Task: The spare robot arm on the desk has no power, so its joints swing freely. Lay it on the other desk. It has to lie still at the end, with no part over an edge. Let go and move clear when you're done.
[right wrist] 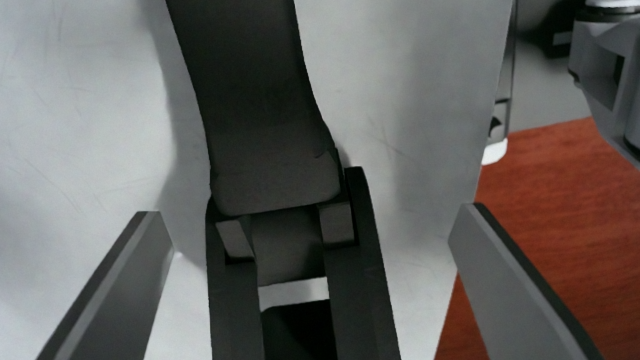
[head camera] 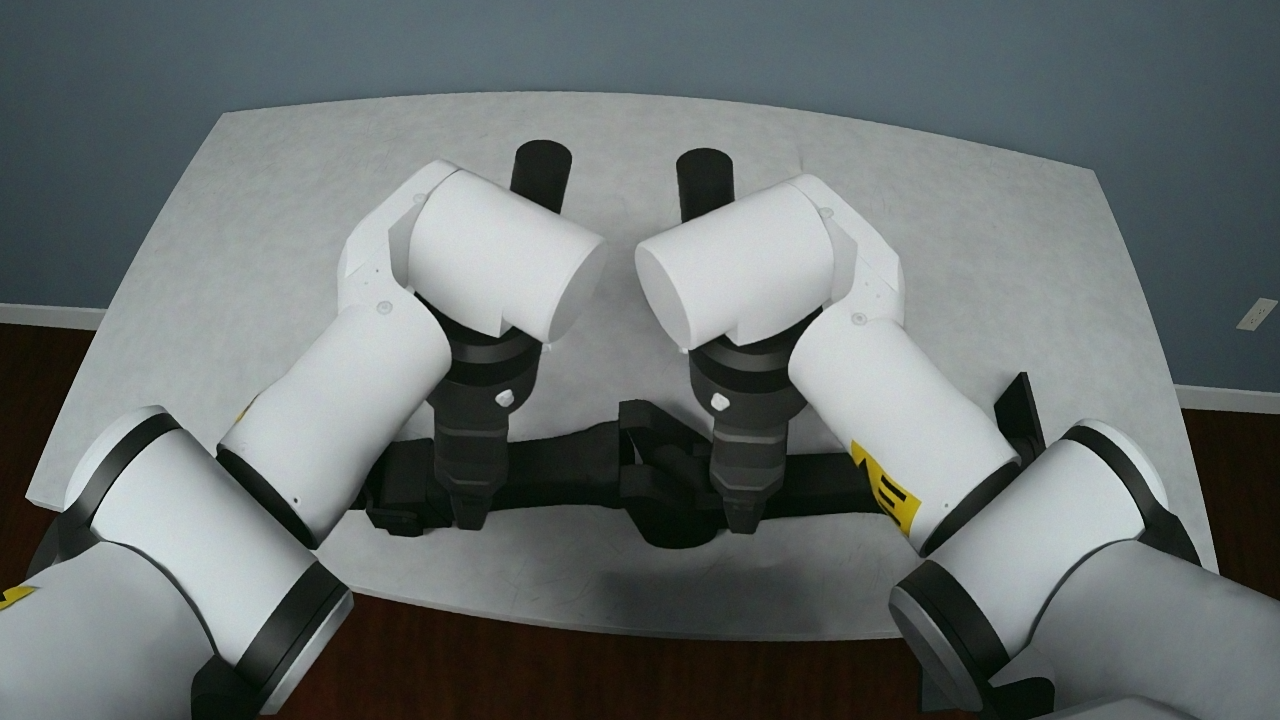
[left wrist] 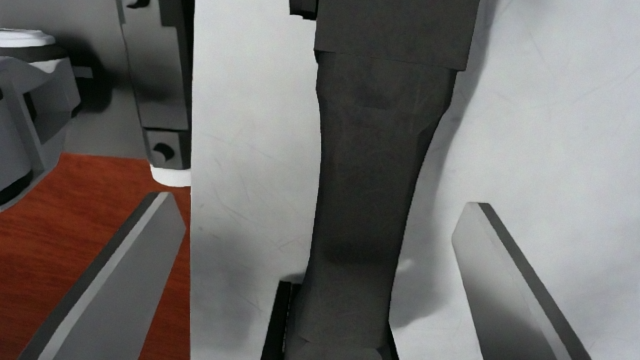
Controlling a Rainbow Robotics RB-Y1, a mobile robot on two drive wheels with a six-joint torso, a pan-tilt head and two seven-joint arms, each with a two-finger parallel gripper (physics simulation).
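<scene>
The black spare arm (head camera: 559, 470) (left wrist: 370, 175) (right wrist: 255, 115) lies stretched across the white desk (head camera: 268, 223) (left wrist: 250, 150) (right wrist: 390, 100), with its middle joint between my grippers. My forearms hide parts of it toward both ends; a dark upright plate (head camera: 1020, 416) shows beside my right forearm. My left gripper (head camera: 471, 501) (left wrist: 317, 215) is open, its fingers spread wide to either side of a link. My right gripper (head camera: 744, 505) (right wrist: 313, 227) is open, its fingers to either side of the link near the middle joint. Neither gripper's fingers touch the spare arm in the wrist views.
The desk's near edge curves in front of the spare arm. My own base (left wrist: 160, 75) and the reddish floor (left wrist: 100, 200) (right wrist: 550, 225) show beyond that edge in the wrist views. A blue-grey wall (head camera: 626, 44) stands behind the desk, with an outlet (head camera: 1256, 313) at the right.
</scene>
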